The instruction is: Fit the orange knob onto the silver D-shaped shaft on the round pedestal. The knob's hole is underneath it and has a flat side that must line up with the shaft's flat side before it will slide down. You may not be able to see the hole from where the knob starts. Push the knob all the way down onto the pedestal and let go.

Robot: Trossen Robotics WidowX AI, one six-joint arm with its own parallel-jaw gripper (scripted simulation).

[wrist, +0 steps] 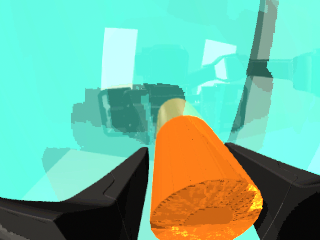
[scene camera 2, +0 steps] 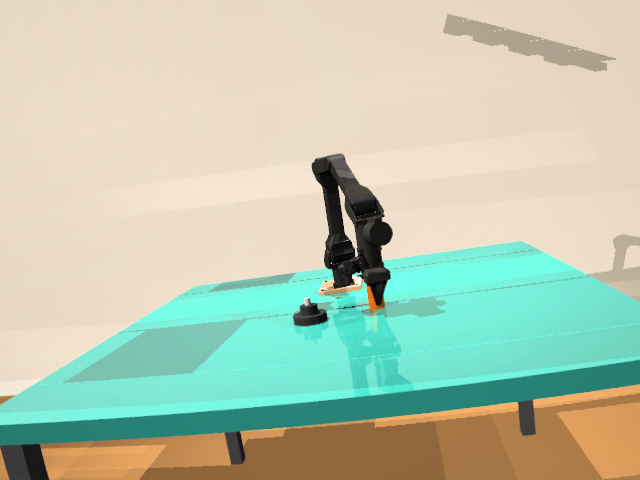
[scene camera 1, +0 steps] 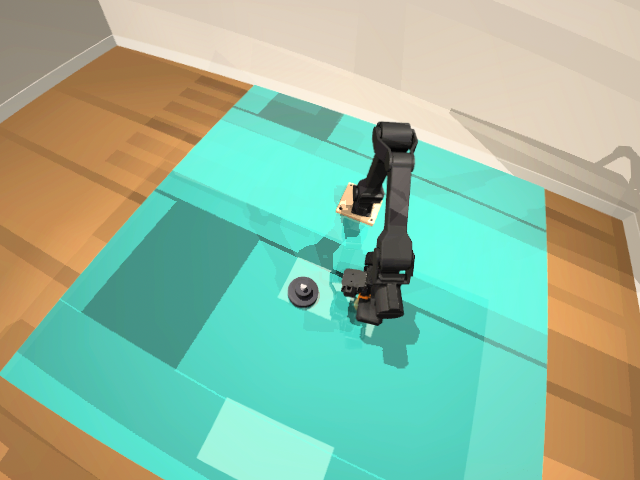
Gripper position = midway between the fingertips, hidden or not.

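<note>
There is my gripper (scene camera 2: 376, 303), and the wrist view (wrist: 186, 151) and scene camera 1 (scene camera 1: 365, 297) show my gripper too. I also see an orange knob (wrist: 196, 181).
</note>
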